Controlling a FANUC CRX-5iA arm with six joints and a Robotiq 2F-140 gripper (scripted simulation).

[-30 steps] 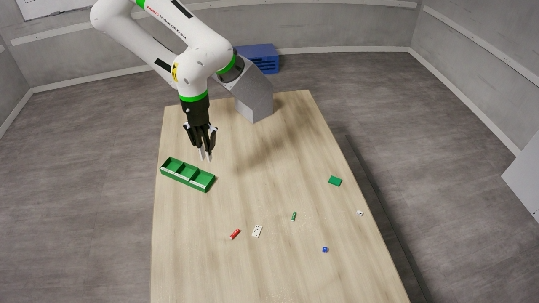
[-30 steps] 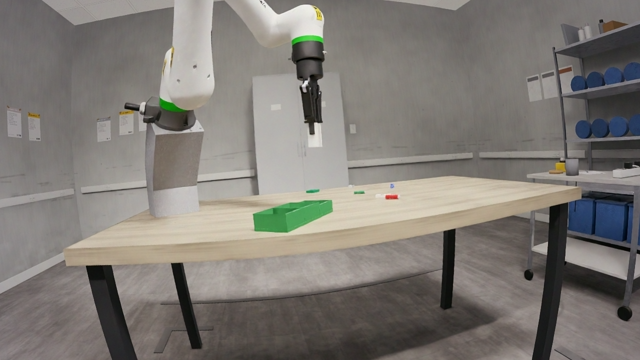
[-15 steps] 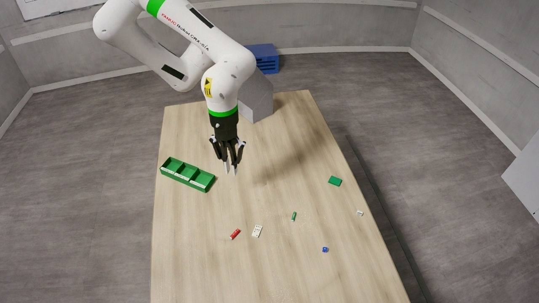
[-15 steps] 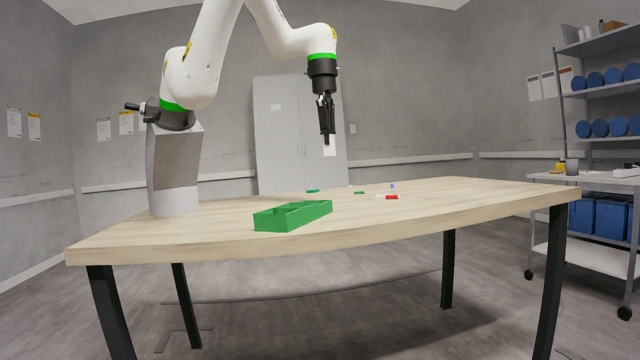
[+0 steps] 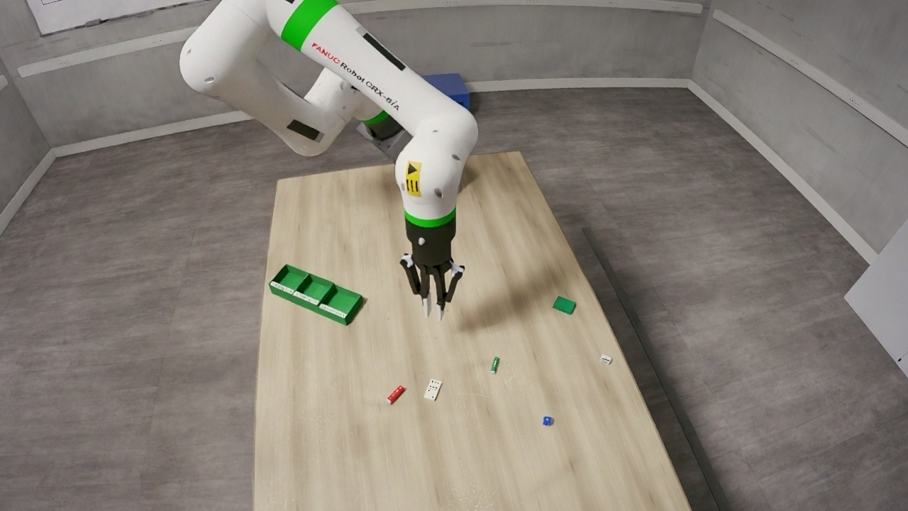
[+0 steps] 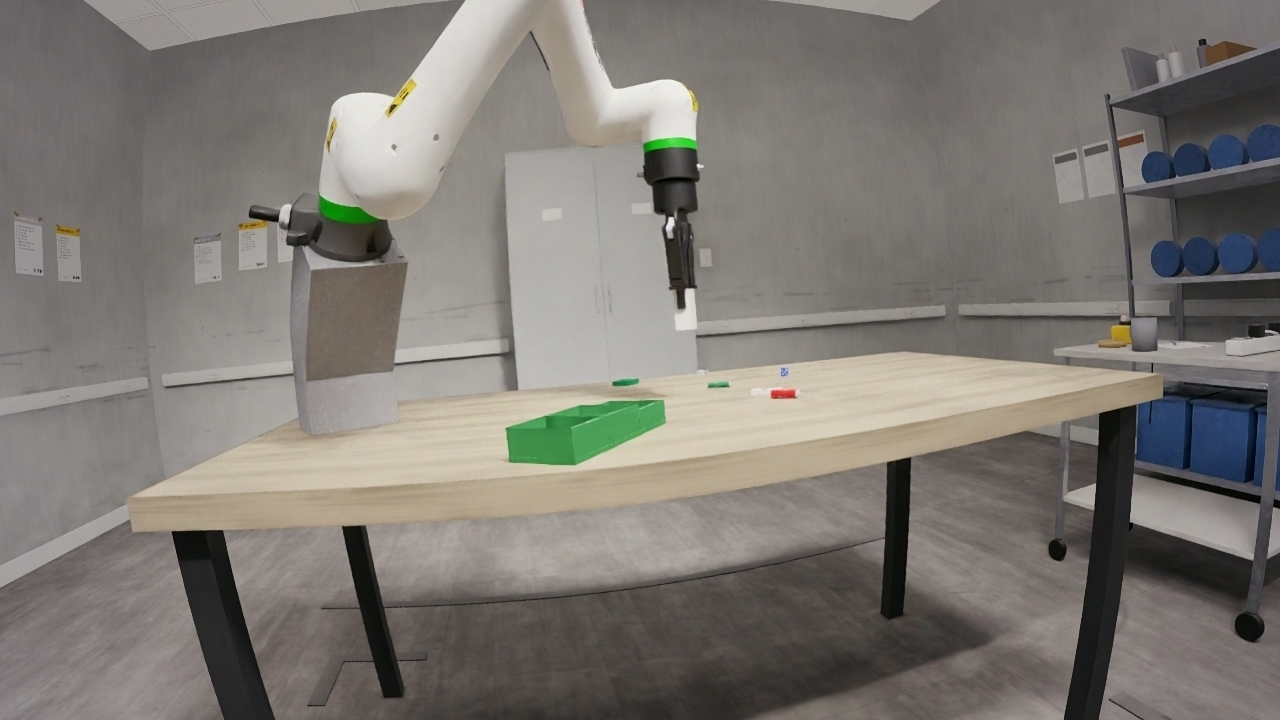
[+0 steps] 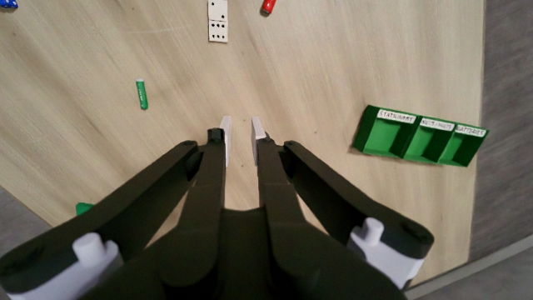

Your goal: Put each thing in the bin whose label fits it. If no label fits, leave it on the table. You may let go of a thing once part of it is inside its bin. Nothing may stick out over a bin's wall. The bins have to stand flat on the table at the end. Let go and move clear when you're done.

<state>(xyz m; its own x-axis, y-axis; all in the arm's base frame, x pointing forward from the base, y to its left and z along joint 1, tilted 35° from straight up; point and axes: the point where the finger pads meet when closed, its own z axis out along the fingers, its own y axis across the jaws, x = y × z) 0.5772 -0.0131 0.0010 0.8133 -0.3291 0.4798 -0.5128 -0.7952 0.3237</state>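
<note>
My hand is 100 mm short of the green battery, 120 mm to the right of it and 140 mm above it. Round my hand: white domino 120 mm ahead, 40 mm to the right, 140 mm below; blue die 270 mm ahead, 180 mm to the left, 140 mm below; red stick-like piece 120 mm ahead, 120 mm to the right, 140 mm below.
</note>
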